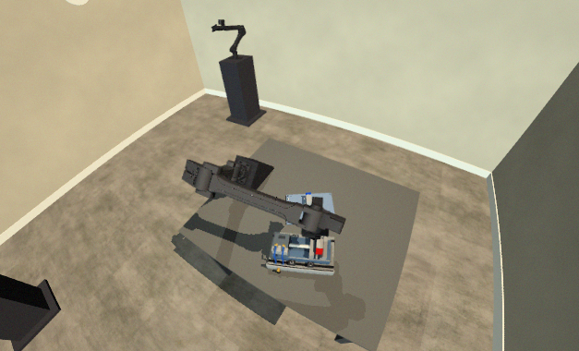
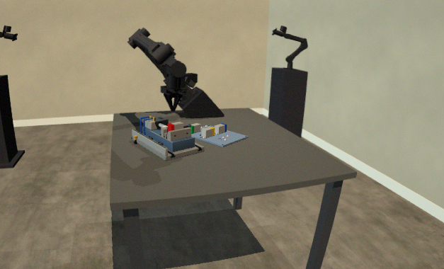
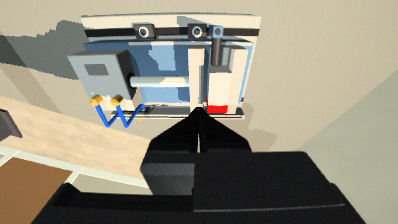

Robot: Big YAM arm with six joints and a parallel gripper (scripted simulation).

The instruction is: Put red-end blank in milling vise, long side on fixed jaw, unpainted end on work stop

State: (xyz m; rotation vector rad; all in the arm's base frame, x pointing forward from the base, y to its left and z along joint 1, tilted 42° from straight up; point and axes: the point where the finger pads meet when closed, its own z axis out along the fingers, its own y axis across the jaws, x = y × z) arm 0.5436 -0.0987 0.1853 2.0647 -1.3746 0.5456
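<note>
The grey bar with red end is 3 cm ahead of my hand, 1 cm to the left of it and 7 cm below it. Also, from my hand: fixed jaw: 5 cm ahead, 2 cm to the left, 9 cm below; then moving jaw: 9 cm below; then work stop rod: 5 cm to the left, 8 cm below.
</note>
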